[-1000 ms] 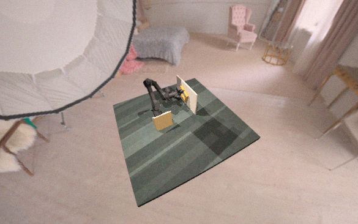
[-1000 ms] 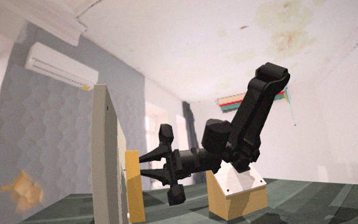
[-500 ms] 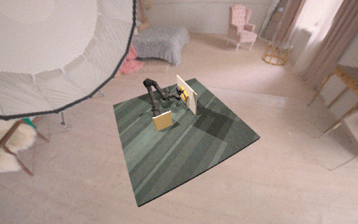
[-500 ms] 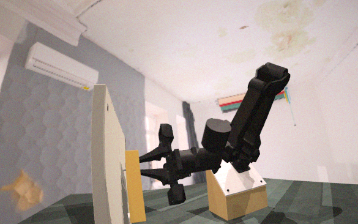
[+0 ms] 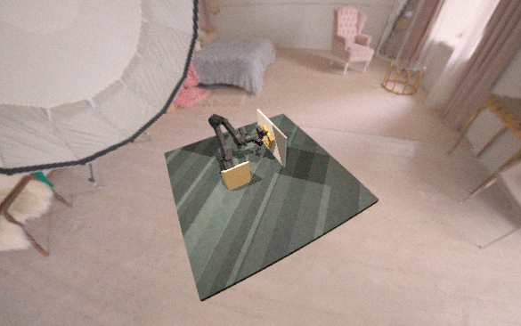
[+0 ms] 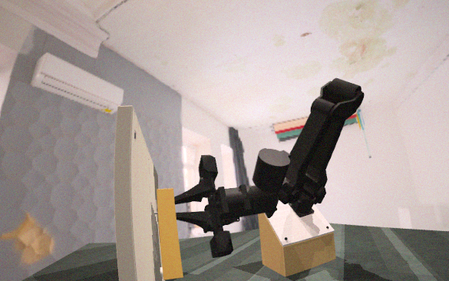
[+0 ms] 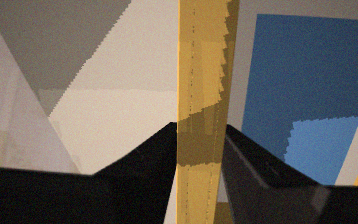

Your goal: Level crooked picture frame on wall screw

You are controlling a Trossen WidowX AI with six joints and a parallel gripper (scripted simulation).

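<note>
Right now my gripper tip is 50 mm above the picture frame, 10 mm to the right of it and 10 mm short of it. The rest, counted from my gripper tip: wall panel (60 mm below, 20 mm ahead).
</note>
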